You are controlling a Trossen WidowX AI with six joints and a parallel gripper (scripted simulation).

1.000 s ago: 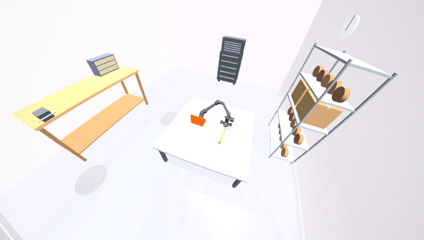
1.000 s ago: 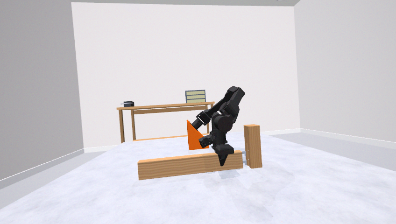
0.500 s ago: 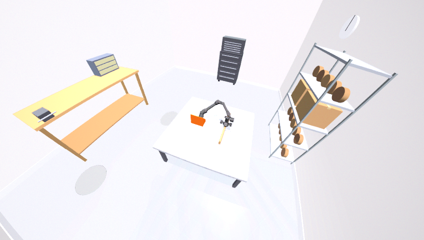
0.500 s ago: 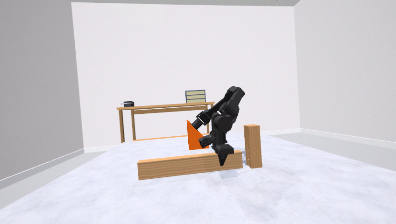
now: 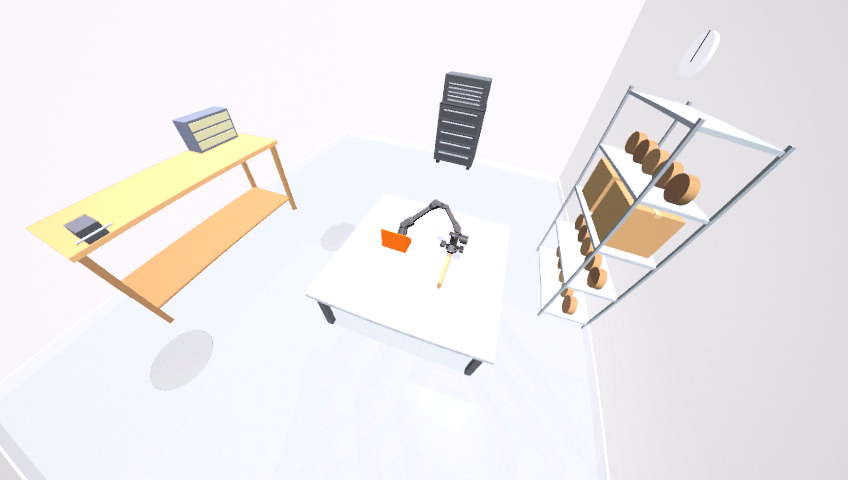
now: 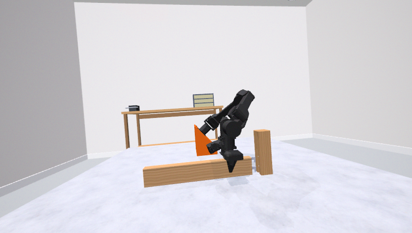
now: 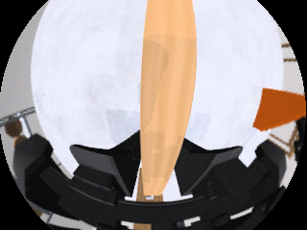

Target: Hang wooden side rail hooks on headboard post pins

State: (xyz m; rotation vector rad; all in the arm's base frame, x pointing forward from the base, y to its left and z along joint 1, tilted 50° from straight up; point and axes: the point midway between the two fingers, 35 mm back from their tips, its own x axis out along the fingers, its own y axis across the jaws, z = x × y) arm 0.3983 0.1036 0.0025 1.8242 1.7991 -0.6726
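Now: gripper tip 10 mm short of the headboard post, 150 mm to the right of it and 60 mm below it.
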